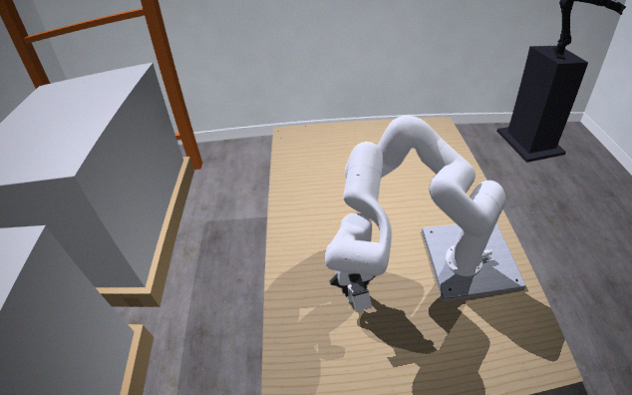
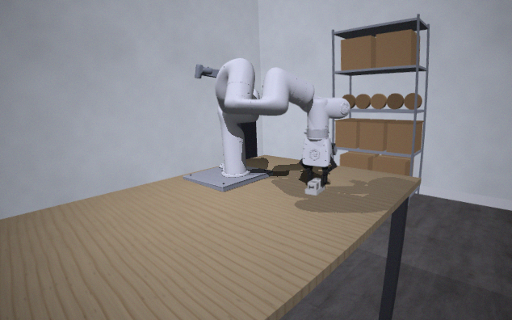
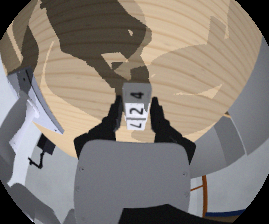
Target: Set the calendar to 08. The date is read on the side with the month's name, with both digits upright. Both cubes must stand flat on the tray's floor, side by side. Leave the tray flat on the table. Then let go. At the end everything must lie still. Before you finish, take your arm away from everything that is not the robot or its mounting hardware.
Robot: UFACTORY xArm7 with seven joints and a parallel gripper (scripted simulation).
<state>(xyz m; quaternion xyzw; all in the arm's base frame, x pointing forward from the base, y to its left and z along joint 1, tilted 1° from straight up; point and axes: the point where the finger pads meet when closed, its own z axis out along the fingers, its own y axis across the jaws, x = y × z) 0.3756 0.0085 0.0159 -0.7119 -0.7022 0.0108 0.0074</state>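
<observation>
The white digit cube lies 2 cm below my hand. From my hand the other things lie so: white tray (2 cm to the right, 3 cm below).
</observation>
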